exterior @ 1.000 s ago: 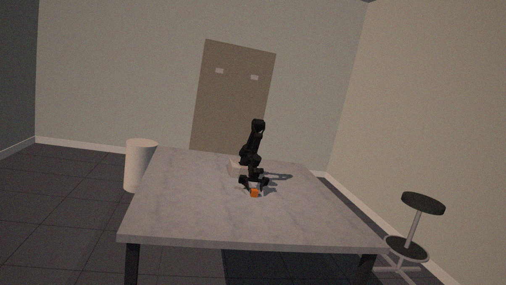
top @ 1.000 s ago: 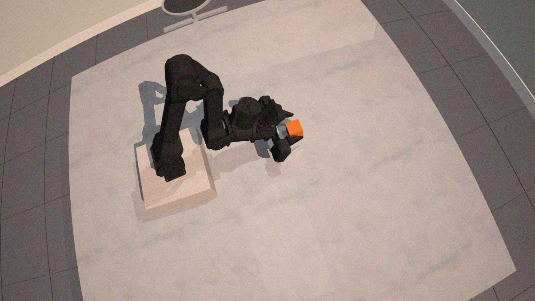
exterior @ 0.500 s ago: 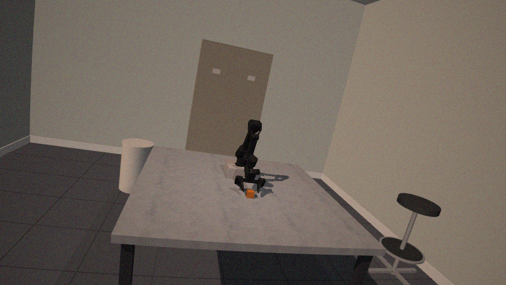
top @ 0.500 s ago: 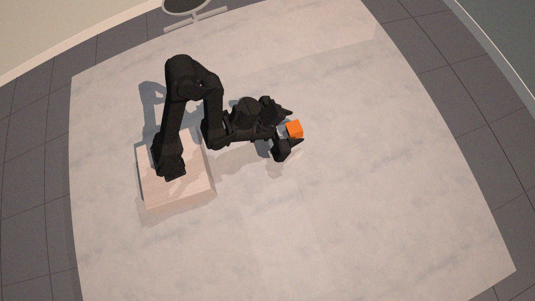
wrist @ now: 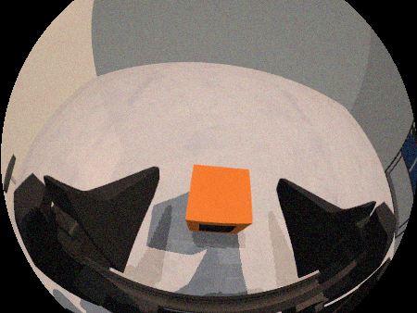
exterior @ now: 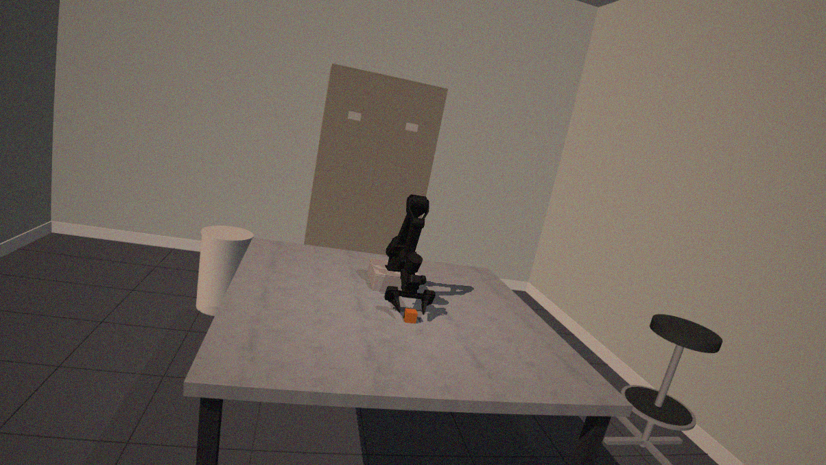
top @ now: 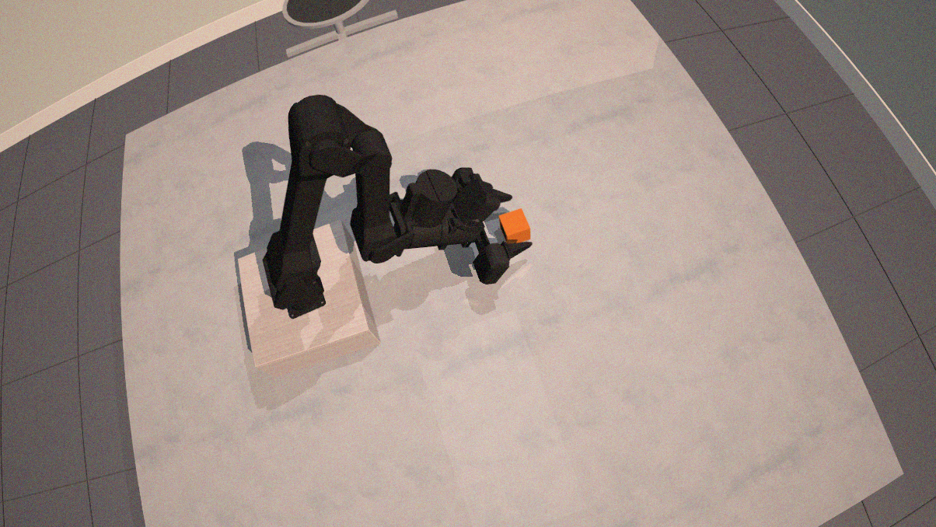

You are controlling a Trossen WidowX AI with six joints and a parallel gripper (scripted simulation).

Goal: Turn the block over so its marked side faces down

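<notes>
The orange block lies 20 mm behind my gripper tip and 20 mm below it.
</notes>
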